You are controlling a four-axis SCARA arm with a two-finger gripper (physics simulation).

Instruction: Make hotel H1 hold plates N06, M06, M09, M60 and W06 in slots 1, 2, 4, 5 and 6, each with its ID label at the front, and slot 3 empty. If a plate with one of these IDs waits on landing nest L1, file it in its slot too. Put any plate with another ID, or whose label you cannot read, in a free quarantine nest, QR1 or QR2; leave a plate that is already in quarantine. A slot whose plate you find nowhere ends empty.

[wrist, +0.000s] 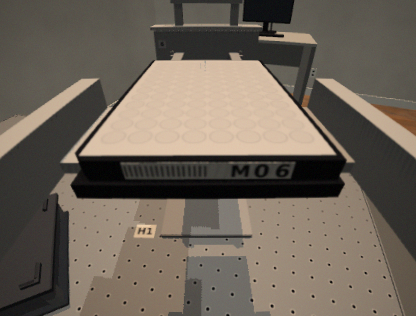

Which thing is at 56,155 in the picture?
The gripper.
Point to a hotel base plate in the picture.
At 184,218
